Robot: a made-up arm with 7 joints. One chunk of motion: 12 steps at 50 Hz.
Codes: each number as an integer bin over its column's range. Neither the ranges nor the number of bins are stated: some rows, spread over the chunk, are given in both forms.
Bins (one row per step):
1: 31 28 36 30 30 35
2: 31 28 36 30 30 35
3: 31 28 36 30 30 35
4: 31 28 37 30 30 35
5: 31 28 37 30 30 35
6: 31 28 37 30 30 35
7: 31 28 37 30 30 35
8: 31 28 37 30 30 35
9: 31 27 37 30 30 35
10: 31 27 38 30 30 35
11: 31 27 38 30 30 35
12: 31 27 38 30 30 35
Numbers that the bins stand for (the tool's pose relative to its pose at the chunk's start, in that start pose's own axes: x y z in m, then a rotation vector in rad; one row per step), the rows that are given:
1: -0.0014 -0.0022 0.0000 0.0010 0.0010 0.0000
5: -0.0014 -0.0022 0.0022 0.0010 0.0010 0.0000
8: -0.0014 -0.0022 0.0022 0.0010 0.0010 0.0000
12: -0.0014 -0.0057 0.0044 0.0010 0.0010 0.0000
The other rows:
2: -0.0014 -0.0022 0.0000 0.0010 0.0010 0.0000
3: -0.0014 -0.0022 0.0000 0.0010 0.0010 0.0000
4: -0.0014 -0.0022 0.0022 0.0010 0.0010 0.0000
6: -0.0014 -0.0022 0.0022 0.0010 0.0010 0.0000
7: -0.0014 -0.0022 0.0022 0.0010 0.0010 0.0000
9: -0.0014 -0.0057 0.0022 0.0010 0.0010 0.0000
10: -0.0014 -0.0057 0.0044 0.0010 0.0010 0.0000
11: -0.0014 -0.0057 0.0044 0.0010 0.0010 0.0000

